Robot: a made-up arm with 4 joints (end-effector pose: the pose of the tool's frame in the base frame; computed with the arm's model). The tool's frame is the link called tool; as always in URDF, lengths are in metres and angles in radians. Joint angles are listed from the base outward.
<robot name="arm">
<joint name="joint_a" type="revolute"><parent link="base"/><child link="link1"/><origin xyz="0 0 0.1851"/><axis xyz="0 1 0"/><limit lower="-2.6" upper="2.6"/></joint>
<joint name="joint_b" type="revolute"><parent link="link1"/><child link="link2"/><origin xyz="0.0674 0.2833 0.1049"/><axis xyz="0 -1 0"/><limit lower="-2.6" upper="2.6"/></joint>
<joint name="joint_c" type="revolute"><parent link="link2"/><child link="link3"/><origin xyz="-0.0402 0.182 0.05"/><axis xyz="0 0 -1"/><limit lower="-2.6" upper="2.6"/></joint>
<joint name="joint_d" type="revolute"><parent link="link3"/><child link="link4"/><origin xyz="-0.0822 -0.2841 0.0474"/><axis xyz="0 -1 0"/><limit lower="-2.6" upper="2.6"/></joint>
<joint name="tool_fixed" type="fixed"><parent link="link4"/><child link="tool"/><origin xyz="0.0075 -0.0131 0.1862"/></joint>
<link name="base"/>
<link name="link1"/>
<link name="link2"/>
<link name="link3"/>
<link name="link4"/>
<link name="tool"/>
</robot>
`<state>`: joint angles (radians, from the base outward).
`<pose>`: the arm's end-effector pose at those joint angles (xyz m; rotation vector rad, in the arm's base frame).
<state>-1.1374 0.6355 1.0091 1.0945</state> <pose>-0.1678 0.5137 -0.1609 0.4701 -2.5345 -1.3324</pose>
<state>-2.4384 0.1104 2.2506 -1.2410</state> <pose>0.0719 0.5772 -0.1617 2.2243 -0.6816 0.7473</pose>
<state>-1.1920 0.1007 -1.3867 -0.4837</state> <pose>-0.2516 0.4217 0.6018 -1.1017 -0.6724 0.8956</pose>
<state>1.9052 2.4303 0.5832 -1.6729</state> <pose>-0.0611 0.1609 0.0890 0.5484 1.1136 -0.2798</pose>
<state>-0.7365 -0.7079 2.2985 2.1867</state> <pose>-0.1238 0.8411 0.3011 -2.2694 -1.0328 -1.2156</pose>
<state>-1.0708 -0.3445 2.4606 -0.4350</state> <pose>-0.4062 0.6943 0.3387 1.3521 -0.1267 -2.0609</pose>
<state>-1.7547 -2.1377 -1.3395 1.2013</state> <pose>0.1259 0.1508 0.3200 0.9771 -0.6896 0.9640</pose>
